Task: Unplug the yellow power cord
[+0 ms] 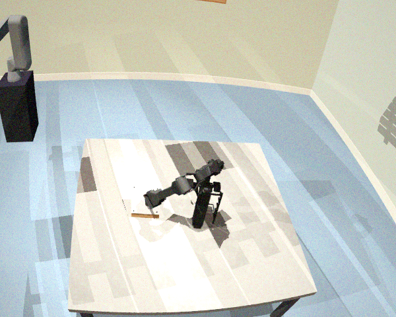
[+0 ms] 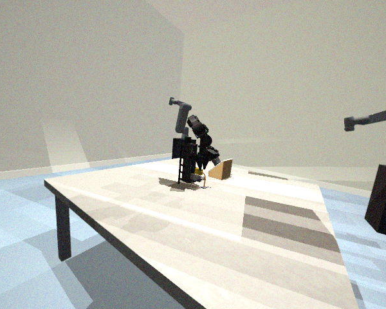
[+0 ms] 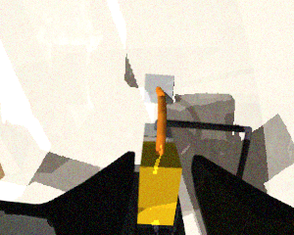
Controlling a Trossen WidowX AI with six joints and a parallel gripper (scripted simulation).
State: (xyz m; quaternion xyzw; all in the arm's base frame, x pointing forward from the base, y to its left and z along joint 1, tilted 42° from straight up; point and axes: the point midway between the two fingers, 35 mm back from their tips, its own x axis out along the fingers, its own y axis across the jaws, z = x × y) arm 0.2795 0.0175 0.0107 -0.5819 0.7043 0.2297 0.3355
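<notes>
Right now the yellow plug is 10 mm behind my gripper tip, 50 mm to the right of it and 10 mm below it.
</notes>
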